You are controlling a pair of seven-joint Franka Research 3 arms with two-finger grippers.
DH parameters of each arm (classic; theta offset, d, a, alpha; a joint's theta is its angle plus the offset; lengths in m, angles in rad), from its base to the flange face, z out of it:
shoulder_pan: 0 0.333 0 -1.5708
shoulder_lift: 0 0 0 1.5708
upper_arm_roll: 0 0.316 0.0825 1.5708
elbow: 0 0 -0.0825 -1.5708
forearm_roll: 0 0.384 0 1.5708
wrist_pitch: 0 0 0.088 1.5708
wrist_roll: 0 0.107 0 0
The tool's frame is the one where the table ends.
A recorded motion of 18 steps. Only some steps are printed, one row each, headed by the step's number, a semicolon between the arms.
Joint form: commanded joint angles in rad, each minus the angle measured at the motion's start. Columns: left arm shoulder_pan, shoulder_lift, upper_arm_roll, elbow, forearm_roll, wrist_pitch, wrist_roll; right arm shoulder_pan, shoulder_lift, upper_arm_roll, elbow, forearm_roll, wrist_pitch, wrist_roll.
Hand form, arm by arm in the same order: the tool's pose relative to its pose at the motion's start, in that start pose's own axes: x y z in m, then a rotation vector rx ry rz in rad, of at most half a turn. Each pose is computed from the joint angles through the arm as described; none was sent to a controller.
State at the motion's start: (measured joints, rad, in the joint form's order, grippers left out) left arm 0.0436 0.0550 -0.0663 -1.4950 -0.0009 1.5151 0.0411; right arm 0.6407 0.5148 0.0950 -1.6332 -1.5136 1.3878 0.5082
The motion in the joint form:
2: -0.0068 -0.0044 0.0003 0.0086 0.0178 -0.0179 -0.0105; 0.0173 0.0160 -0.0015 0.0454 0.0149 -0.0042 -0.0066
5: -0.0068 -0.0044 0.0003 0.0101 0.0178 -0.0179 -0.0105; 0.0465 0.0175 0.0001 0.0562 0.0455 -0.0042 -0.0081
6: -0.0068 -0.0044 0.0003 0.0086 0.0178 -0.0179 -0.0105; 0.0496 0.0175 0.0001 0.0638 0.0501 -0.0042 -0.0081
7: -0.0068 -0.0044 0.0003 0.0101 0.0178 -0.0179 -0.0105; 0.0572 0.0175 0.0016 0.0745 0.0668 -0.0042 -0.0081
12: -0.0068 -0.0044 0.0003 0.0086 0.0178 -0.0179 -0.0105; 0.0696 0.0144 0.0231 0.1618 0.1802 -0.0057 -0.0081
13: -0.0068 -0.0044 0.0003 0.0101 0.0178 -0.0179 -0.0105; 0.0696 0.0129 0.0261 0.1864 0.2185 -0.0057 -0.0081
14: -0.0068 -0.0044 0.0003 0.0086 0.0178 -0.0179 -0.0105; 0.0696 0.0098 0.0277 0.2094 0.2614 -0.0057 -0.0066
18: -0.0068 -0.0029 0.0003 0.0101 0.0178 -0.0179 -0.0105; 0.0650 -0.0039 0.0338 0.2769 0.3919 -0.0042 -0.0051
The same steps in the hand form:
2: -0.0032 0.0019 -0.0049 0.0181 -0.0055 -0.0053; 0.0069 0.0080 -0.0110 0.0160 0.0035 0.0193
5: -0.0032 0.0019 -0.0056 0.0182 -0.0040 -0.0053; 0.0062 0.0084 -0.0315 0.0433 0.0197 0.0205
6: -0.0032 0.0019 -0.0049 0.0181 -0.0055 -0.0053; 0.0069 0.0112 -0.0337 0.0488 0.0206 0.0269
7: -0.0032 0.0019 -0.0056 0.0182 -0.0040 -0.0053; 0.0071 0.0140 -0.0398 0.0659 0.0218 0.0335
12: -0.0032 0.0019 -0.0049 0.0181 -0.0055 -0.0053; 0.0098 0.0414 -0.0623 0.1963 0.0044 0.0922
13: -0.0032 0.0019 -0.0056 0.0182 -0.0040 -0.0053; 0.0102 0.0489 -0.0649 0.2386 -0.0072 0.1077
14: -0.0032 0.0019 -0.0049 0.0181 -0.0055 -0.0053; 0.0099 0.0565 -0.0671 0.2846 -0.0211 0.1237
18: -0.0027 0.0018 -0.0047 0.0180 -0.0055 -0.0053; 0.0079 0.0815 -0.0725 0.4281 -0.0586 0.1701

